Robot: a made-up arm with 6 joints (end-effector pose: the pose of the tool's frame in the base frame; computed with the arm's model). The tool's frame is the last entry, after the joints.
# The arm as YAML. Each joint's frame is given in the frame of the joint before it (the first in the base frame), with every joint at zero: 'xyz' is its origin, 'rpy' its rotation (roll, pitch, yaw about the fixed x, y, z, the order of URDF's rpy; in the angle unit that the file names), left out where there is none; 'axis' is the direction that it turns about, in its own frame. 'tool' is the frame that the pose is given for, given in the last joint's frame.
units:
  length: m
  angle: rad
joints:
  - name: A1
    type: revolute
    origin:
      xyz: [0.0, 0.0, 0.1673]
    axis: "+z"
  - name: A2
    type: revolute
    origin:
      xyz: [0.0, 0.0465, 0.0]
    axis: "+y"
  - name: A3
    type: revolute
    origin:
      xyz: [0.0, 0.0, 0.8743]
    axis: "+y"
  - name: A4
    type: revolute
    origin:
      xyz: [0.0, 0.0, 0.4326]
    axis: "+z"
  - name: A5
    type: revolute
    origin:
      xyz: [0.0, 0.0, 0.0]
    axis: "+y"
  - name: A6
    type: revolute
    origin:
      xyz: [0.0, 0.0, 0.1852]
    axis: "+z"
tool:
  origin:
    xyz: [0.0, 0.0, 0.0]
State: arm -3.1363 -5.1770 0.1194 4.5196 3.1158 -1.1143
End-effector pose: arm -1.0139 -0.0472 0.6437 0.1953 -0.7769 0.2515 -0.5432
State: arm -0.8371 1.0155 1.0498 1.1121 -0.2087 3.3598
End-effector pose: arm 0.8736 -0.9509 0.3519 0.0563 -0.3464 0.7562 -0.5523
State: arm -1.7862 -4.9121 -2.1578 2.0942 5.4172 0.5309
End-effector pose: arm -0.1841 -0.4874 0.7809 0.7824 -0.3232 -0.1788 0.5014
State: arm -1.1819 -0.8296 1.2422 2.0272 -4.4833 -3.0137
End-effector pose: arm -0.0199 0.5983 1.1472 0.4449 -0.7055 -0.1424 -0.5330
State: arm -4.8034 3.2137 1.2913 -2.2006 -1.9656 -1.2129
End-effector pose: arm -0.2236 -0.4188 -0.6806 0.0152 -0.4035 0.1777 0.8974
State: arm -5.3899 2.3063 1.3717 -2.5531 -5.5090 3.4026
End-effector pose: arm 0.3032 0.3363 -0.9600 0.1916 -0.0769 0.9747 -0.0862
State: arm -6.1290 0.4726 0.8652 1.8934 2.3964 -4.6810
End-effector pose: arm 0.6438 0.2677 1.0530 0.6480 -0.0632 -0.6901 -0.3160
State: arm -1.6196 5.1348 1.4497 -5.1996 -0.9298 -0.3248
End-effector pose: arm -0.0503 0.7059 1.0652 0.8070 0.0778 -0.3908 -0.4359
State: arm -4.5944 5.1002 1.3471 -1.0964 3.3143 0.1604
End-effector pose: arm 0.0179 -0.7862 0.7471 0.0879 0.2060 -0.9680 0.1129
